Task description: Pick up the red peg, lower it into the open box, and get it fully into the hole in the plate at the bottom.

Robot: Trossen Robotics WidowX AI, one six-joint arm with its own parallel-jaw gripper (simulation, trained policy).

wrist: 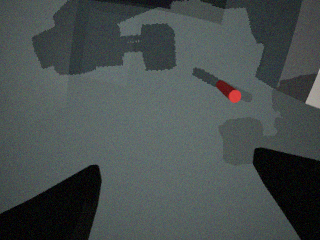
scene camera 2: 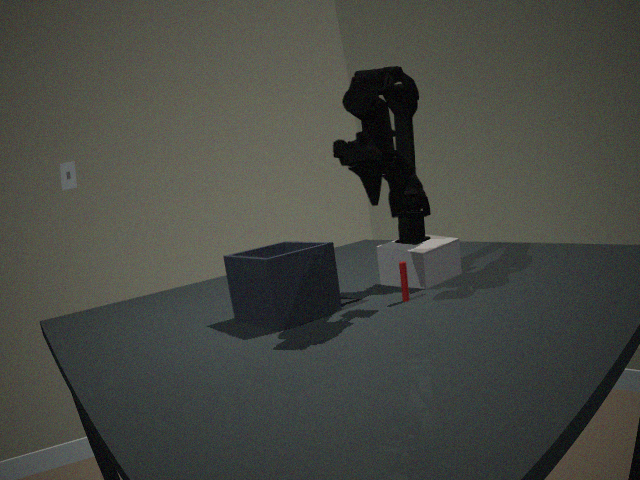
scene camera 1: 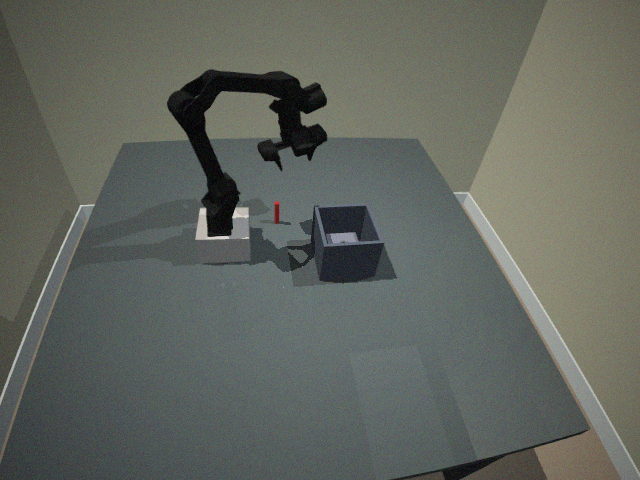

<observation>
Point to a blue box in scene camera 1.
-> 335, 261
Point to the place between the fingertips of my gripper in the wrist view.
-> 179, 165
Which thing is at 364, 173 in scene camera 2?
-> My gripper.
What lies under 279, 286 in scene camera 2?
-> A blue box.
</observation>
